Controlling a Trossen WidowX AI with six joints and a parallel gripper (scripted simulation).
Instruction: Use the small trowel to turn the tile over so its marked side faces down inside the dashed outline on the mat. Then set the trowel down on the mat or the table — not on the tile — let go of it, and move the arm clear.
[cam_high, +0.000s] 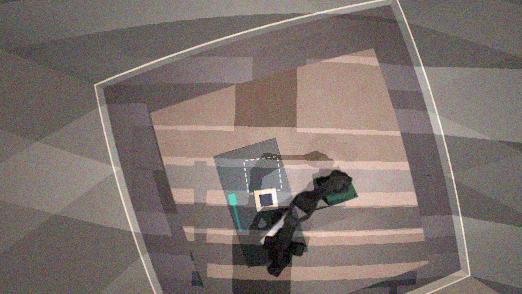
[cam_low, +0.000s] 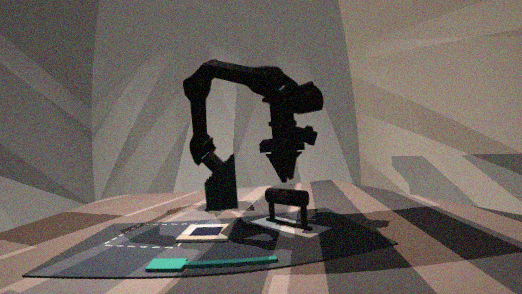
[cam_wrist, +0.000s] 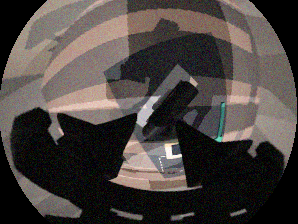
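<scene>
Now: gripper tip 70 mm above the small trowel and 40 mm short of it. From my gripper tip the other things lie so: tile: 200 mm to the right, 100 mm below, 50 mm ahead; dark mat: 170 mm to the right, 130 mm below, 80 mm ahead; green paddle-shaped trowel: 220 mm ahead, 180 mm to the right, 100 mm below.
</scene>
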